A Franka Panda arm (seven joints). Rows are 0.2 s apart.
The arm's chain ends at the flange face. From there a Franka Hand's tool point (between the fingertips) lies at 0.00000 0.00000 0.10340 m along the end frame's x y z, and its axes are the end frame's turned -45 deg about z.
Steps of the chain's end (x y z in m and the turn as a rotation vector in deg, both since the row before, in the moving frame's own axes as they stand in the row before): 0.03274, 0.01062, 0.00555, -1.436, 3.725, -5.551; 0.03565, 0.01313, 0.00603, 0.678, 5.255, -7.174; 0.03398, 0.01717, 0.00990, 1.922, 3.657, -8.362; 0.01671, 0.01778, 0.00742, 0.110, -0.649, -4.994
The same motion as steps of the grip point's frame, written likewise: 0.01887, 0.03709, 0.00530, -3.649, 1.619, -5.551; 0.02383, 0.03984, 0.00559, -3.236, 4.195, -7.174; 0.01914, 0.03785, 0.00963, -1.227, 3.945, -8.362; -0.00149, 0.02345, 0.00741, 0.537, -0.381, -4.994
